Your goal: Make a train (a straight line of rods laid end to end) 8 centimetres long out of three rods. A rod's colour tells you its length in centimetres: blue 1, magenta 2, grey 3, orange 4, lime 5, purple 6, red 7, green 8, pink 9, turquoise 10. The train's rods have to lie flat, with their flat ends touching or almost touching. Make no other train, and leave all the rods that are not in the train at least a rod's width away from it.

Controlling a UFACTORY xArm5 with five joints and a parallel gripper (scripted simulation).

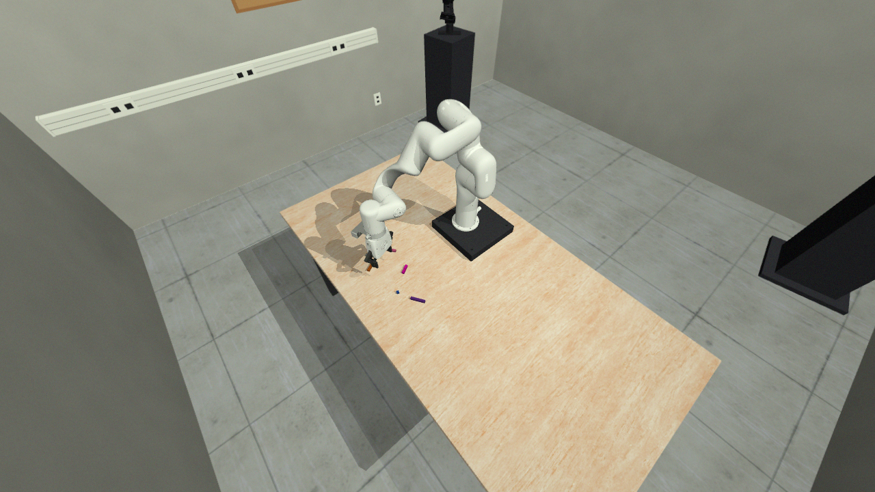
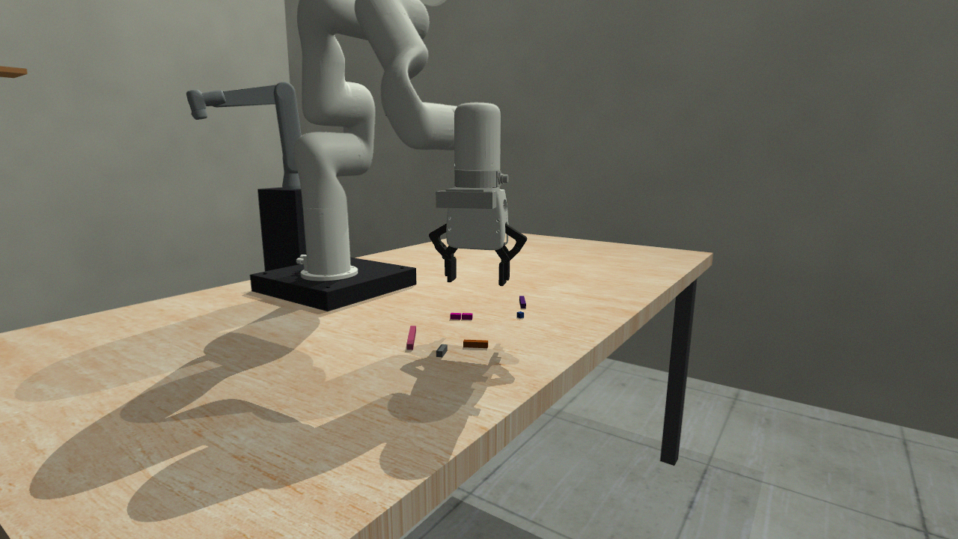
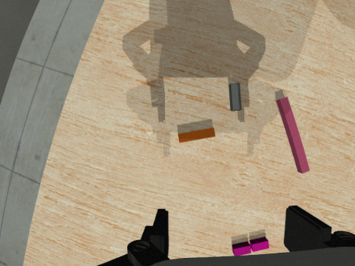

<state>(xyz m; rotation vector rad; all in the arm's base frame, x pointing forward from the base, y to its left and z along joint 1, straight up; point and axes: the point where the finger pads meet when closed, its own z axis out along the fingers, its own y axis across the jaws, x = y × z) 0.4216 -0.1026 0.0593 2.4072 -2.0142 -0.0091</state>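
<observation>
My gripper is now 100 mm above the orange rod, 60 mm to the left of it and 30 mm short of it. The rest, counted from my hand: grey rod: 110 mm to the right, 100 mm below, 10 mm behind; pink rod: 100 mm below, 80 mm to the right, 80 mm behind; blue rod: 120 mm to the left, 100 mm below, 40 mm ahead.
</observation>
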